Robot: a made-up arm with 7 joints.
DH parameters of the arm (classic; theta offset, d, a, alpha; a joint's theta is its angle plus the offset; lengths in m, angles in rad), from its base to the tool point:
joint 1: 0 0.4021 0 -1.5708
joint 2: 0 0 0 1.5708
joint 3: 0 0.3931 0.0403 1.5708
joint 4: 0 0 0.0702 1.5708
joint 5: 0 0.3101 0 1.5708
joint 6: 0 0 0.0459 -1.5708
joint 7: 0 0.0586 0 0
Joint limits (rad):
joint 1: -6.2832..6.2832
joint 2: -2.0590..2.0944
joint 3: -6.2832..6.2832
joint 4: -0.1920..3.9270
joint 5: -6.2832..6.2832
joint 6: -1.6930..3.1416
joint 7: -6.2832..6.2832
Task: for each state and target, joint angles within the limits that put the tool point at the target. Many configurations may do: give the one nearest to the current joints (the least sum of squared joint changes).
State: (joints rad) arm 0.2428 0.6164 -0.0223 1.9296 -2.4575 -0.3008 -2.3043
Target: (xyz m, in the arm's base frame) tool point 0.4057 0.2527 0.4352
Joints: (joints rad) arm 0.3997 0.6178 0.0991 1.2519 -2.5281 -0.4438 -2.3043
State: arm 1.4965 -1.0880 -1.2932 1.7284 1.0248 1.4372 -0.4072
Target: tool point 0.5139 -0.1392 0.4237
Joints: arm 2.0077 -1.4618 -1.7094 1.3235 0.9548 1.3925 -0.4072
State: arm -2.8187 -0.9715 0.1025 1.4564 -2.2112 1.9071 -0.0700
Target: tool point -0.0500 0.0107 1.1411
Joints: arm -2.8066 -0.3114 0.0536 2.1852 -2.3725 1.5742 -0.0700
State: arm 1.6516 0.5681 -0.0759 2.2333 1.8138 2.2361 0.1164
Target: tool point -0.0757 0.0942 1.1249
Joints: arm 1.6927 -0.0362 -0.0380 2.5928 1.9365 2.0670 0.1164
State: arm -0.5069 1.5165 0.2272 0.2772 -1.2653 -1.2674 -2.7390
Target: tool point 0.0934 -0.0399 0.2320
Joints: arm -0.7379 1.6666 -0.2103 0.0500 -1.2092 -1.2300 -2.7390
